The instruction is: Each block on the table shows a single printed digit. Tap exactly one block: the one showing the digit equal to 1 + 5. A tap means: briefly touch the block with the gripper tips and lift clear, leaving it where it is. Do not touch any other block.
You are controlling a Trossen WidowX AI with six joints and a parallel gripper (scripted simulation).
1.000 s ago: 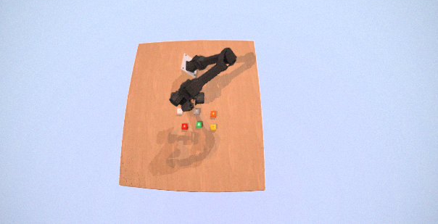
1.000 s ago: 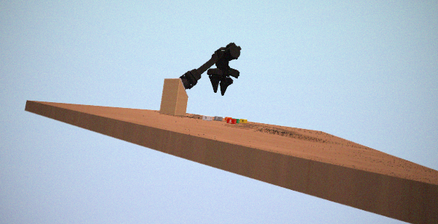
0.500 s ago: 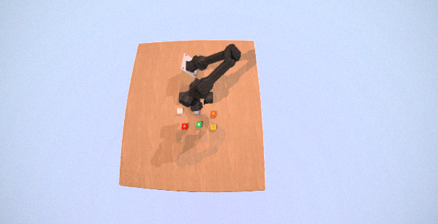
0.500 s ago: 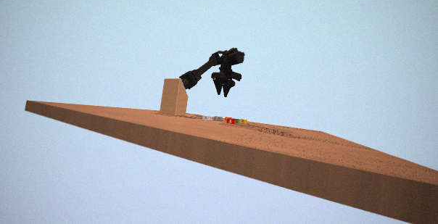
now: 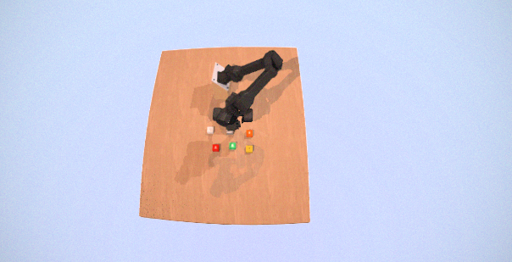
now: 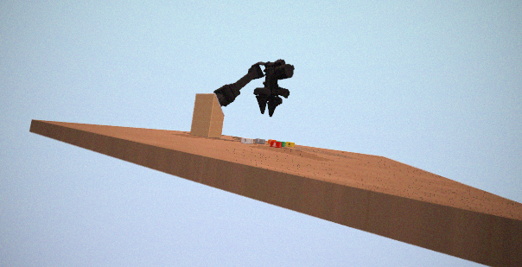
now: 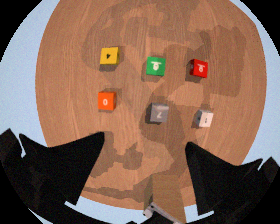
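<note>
The green block lies 80 mm ahead of my gripper tip, 10 mm to the right of it and 110 mm below it. From my gripper tip the other things lie so: grey block: 10 mm behind, 20 mm to the right, 110 mm below; yellow block: 100 mm ahead, 70 mm to the left, 110 mm below; orange block: 10 mm ahead, 80 mm to the left, 110 mm below.
</note>
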